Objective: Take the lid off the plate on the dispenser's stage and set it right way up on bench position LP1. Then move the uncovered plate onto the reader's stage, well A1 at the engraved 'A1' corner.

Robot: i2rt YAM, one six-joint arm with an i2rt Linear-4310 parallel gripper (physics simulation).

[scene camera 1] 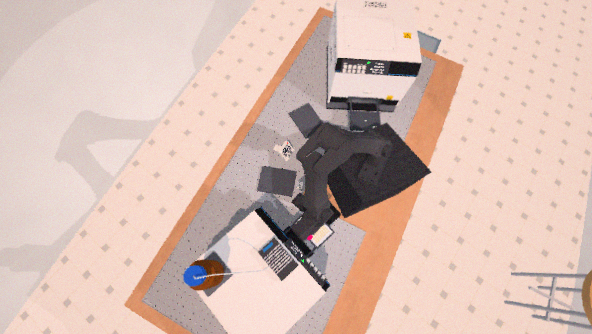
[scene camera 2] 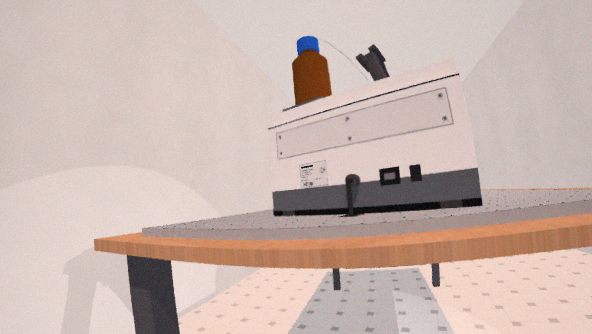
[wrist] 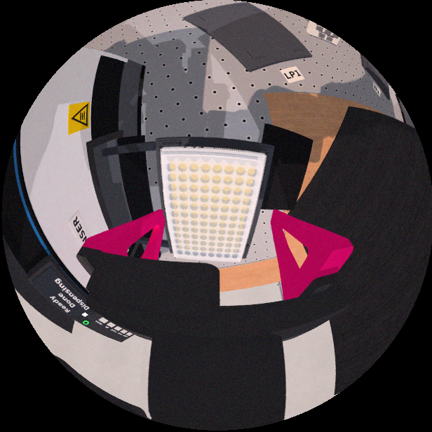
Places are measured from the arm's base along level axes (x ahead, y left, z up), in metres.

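Where they show: arm's base at its link origin: [scene camera 1: 375, 161].
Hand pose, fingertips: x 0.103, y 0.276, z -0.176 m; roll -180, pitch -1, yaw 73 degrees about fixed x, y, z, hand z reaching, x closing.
Note:
Each offset is from my fingertips to the top centre of the thing. "pt": to the spot under its first point.
The plate @(0.011 m left, 0.008 m back, 0.007 m down) [scene camera 1: 322, 236] [wrist: 212, 200], with rows of pale yellow wells, sits on the dispenser's dark stage [wrist: 268, 170]. A clear lid seems to cover it; its edge is hard to tell from the plate's. My gripper [wrist: 217, 215] is open and empty, its pink fingers above the plate, one towards each long side in the wrist view. The dispenser [scene camera 1: 260, 305] [scene camera 2: 370, 120] [wrist: 50, 170] stands beside the plate. The dark pad @(pt 0.114 m right, 0.230 m ahead, 0.096 m down) [scene camera 1: 277, 180] [wrist: 250, 37] has the LP1 label [wrist: 293, 74] next to it. The reader @(0.811 m right, 0.114 m ahead, 0.236 m up) [scene camera 1: 375, 35] has its dark stage @(0.569 m right, 0.004 m ahead, 0.012 m down) [scene camera 1: 363, 120] out in front. The engraved A1 is not readable.
A brown bottle [scene camera 1: 212, 274] [scene camera 2: 312, 77] with a blue cap and thin tube stands on the dispenser. A second dark pad @(pt 0.450 m right, 0.253 m ahead, 0.096 m down) [scene camera 1: 305, 120] lies nearer the reader. A small timer @(0.256 m right, 0.285 m ahead, 0.039 m down) [scene camera 1: 286, 149] lies between the pads. The black arm base [scene camera 1: 400, 172] is at the bench's wooden edge.

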